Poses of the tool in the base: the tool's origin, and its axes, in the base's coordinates. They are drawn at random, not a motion.
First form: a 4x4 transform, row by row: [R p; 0 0 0 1], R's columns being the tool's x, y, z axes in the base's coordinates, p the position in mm. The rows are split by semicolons.
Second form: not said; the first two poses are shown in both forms.
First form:
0.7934, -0.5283, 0.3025, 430; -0.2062, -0.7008, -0.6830, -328; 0.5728, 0.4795, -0.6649, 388; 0, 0, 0, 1
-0.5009, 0.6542, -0.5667, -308; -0.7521, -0.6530, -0.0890, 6; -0.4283, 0.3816, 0.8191, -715; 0, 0, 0, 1
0.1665, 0.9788, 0.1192, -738; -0.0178, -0.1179, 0.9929, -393; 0.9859, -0.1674, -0.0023, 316; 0, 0, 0, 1
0.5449, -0.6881, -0.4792, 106; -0.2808, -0.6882, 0.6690, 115; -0.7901, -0.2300, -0.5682, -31; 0, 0, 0, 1
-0.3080, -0.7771, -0.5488, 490; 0.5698, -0.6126, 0.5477, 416; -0.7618, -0.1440, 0.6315, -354; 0, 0, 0, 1
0.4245, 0.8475, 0.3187, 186; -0.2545, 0.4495, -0.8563, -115; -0.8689, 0.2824, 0.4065, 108; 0, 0, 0, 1
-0.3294, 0.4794, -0.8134, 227; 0.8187, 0.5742, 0.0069, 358; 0.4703, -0.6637, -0.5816, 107; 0, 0, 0, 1
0.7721, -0.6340, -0.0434, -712; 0.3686, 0.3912, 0.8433, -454; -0.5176, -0.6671, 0.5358, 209; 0, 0, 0, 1
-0.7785, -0.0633, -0.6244, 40; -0.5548, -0.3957, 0.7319, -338; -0.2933, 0.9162, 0.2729, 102; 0, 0, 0, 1
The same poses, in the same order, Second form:
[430, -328, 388, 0.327, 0.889, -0.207, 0.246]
[-308, 6, -715, 0.408, 0.289, -0.085, -0.862]
[-738, -393, 316, 0.511, -0.567, -0.424, -0.487]
[106, 115, -31, 0.269, -0.837, 0.289, 0.379]
[490, 416, -354, 0.422, -0.410, 0.126, 0.799]
[186, -115, 108, 0.755, 0.377, 0.393, -0.365]
[227, 358, 107, 0.407, -0.412, -0.788, 0.208]
[-712, -454, 209, 0.821, -0.460, 0.144, 0.305]
[40, -338, 102, 0.157, 0.293, -0.527, -0.782]

